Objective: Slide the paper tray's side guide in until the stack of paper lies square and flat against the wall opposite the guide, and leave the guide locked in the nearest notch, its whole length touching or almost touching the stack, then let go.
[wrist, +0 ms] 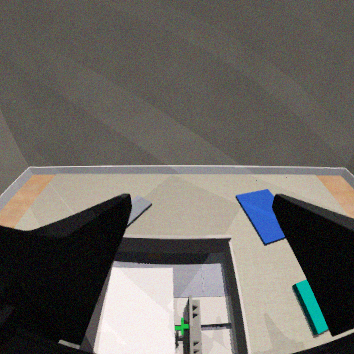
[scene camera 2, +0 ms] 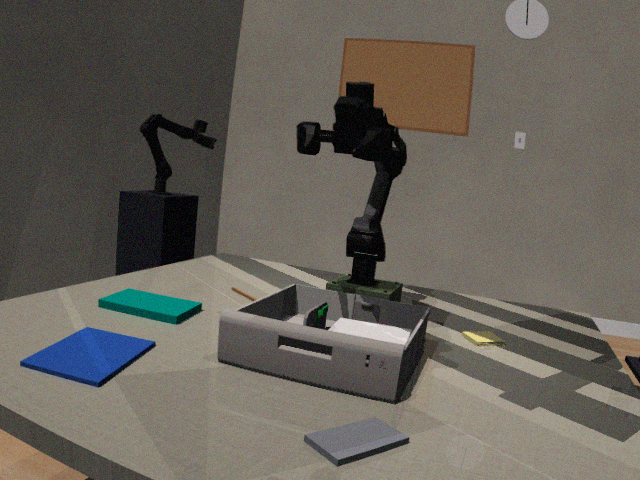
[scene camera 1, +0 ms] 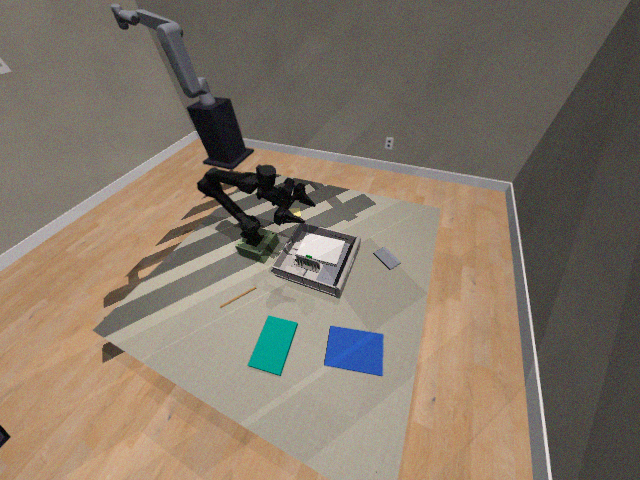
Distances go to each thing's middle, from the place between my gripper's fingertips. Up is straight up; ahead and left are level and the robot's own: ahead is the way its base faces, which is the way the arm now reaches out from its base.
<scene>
Right now the white paper stack [scene camera 2: 386, 333] is 30 mm behind my hand, 100 mm to the left of it and 340 mm below it. Also, from my hand: blue pad [scene camera 2: 90, 356] 280 mm ahead, 280 mm to the right, 370 mm below; teal pad [scene camera 2: 162, 308] 10 mm behind, 380 mm to the right, 360 mm below; grey pad [scene camera 2: 341, 445] 290 mm ahead, 190 mm to the left, 370 mm below.
</scene>
